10 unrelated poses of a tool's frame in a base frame.
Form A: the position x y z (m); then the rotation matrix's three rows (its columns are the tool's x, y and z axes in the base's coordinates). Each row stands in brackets.
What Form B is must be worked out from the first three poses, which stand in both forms.
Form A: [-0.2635 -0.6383 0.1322], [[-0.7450 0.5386 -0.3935], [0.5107 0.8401 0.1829], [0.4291 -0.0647 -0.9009]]
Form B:
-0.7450 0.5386 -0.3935 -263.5
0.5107 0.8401 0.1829 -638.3
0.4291 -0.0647 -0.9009 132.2
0 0 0 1

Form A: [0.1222 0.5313 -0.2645], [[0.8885 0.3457 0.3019], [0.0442 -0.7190 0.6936], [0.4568 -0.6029 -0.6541]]
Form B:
0.8885 0.3457 0.3019 122.2
0.0442 -0.7190 0.6936 531.3
0.4568 -0.6029 -0.6541 -264.5
0 0 0 1

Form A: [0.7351 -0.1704 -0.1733], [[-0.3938 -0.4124 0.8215], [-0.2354 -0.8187 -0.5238], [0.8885 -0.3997 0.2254]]
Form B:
-0.3938 -0.4124 0.8215 735.1
-0.2354 -0.8187 -0.5238 -170.4
0.8885 -0.3997 0.2254 -173.3
0 0 0 1

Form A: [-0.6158 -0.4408 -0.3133], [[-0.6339 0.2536 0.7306], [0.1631 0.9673 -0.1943], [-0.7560 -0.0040 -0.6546]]
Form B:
-0.6339 0.2536 0.7306 -615.8
0.1631 0.9673 -0.1943 -440.8
-0.7560 -0.0040 -0.6546 -313.3
0 0 0 1

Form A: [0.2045 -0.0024 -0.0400], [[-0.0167 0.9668 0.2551], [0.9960 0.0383 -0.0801], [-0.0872 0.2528 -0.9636]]
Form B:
-0.0167 0.9668 0.2551 204.5
0.9960 0.0383 -0.0801 -2.4
-0.0872 0.2528 -0.9636 -40.0
0 0 0 1

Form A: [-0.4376 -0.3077 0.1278], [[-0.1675 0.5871 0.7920], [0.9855 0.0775 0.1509], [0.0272 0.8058 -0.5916]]
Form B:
-0.1675 0.5871 0.7920 -437.6
0.9855 0.0775 0.1509 -307.7
0.0272 0.8058 -0.5916 127.8
0 0 0 1

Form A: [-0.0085 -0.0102 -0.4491], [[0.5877 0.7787 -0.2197], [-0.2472 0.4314 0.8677], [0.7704 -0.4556 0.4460]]
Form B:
0.5877 0.7787 -0.2197 -8.5
-0.2472 0.4314 0.8677 -10.2
0.7704 -0.4556 0.4460 -449.1
0 0 0 1

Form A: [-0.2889 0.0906 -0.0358], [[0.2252 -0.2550 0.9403], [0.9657 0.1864 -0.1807], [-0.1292 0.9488 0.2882]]
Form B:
0.2252 -0.2550 0.9403 -288.9
0.9657 0.1864 -0.1807 90.6
-0.1292 0.9488 0.2882 -35.8
0 0 0 1

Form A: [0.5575 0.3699 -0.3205], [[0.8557 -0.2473 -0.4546], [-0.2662 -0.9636 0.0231], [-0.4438 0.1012 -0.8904]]
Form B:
0.8557 -0.2473 -0.4546 557.5
-0.2662 -0.9636 0.0231 369.9
-0.4438 0.1012 -0.8904 -320.5
0 0 0 1

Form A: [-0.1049 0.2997 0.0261], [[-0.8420 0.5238 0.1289], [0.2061 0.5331 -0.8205], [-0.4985 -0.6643 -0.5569]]
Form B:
-0.8420 0.5238 0.1289 -104.9
0.2061 0.5331 -0.8205 299.7
-0.4985 -0.6643 -0.5569 26.1
0 0 0 1

